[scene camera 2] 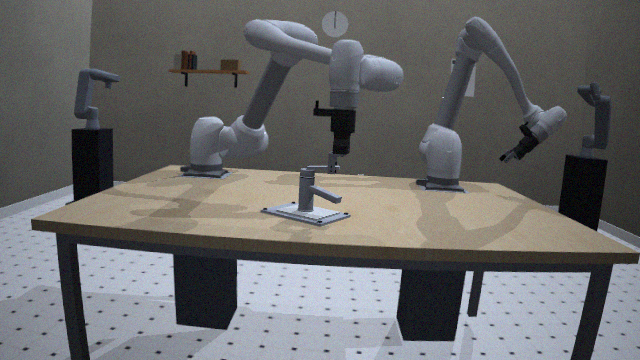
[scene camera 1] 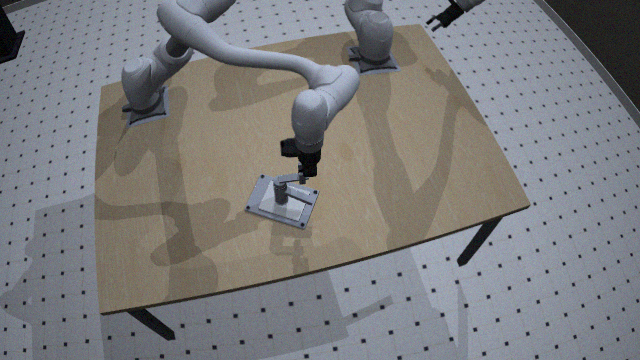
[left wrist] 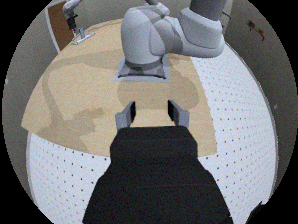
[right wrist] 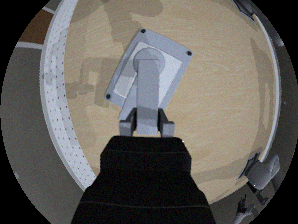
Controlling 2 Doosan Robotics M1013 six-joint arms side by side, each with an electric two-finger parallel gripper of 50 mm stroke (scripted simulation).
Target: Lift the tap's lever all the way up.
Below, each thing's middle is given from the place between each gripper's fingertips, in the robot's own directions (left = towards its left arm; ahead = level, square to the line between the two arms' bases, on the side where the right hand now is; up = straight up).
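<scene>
Right hand (scene camera 2: 332, 173): 50 mm to the left of the grey tap (scene camera 1: 291, 206), 50 mm above it. Counted from my right hand, the flat lever (right wrist: 148, 77) is 30 mm to the right; the plate (scene camera 1: 261, 186) is 10 mm behind, 80 mm to the right and 150 mm below.
Left gripper: 890 mm to the left of the flat lever, 720 mm short of it. Counted from my left hand, the grey tap is 910 mm to the right, 720 mm ahead and 50 mm below; the plate is 940 mm to the right, 710 mm ahead and 150 mm below.
</scene>
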